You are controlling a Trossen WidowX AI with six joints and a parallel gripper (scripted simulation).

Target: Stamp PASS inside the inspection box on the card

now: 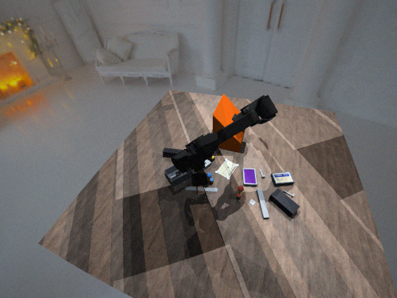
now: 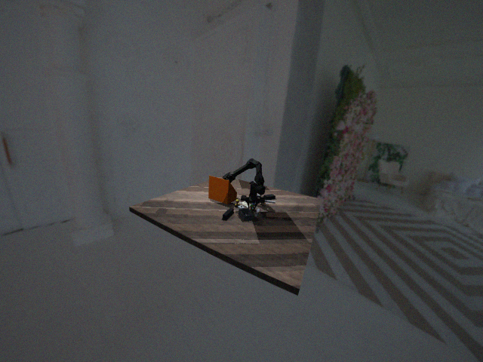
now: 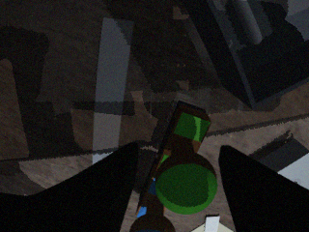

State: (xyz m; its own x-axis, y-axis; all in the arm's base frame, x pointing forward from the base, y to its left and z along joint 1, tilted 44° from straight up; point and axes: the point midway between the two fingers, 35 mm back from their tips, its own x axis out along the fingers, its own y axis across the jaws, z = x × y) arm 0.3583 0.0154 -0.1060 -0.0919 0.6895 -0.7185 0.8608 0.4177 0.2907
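My gripper tip is now 1 cm above the green-knobbed stamp. From my gripper tip the other things lie so: blue-knobbed stamp 1 cm behind, 5 cm to the left, 1 cm below; then silver blade-like piece 4 cm ahead, 3 cm to the left, 3 cm below; then dark tray 2 cm ahead, 10 cm to the right, 2 cm below.
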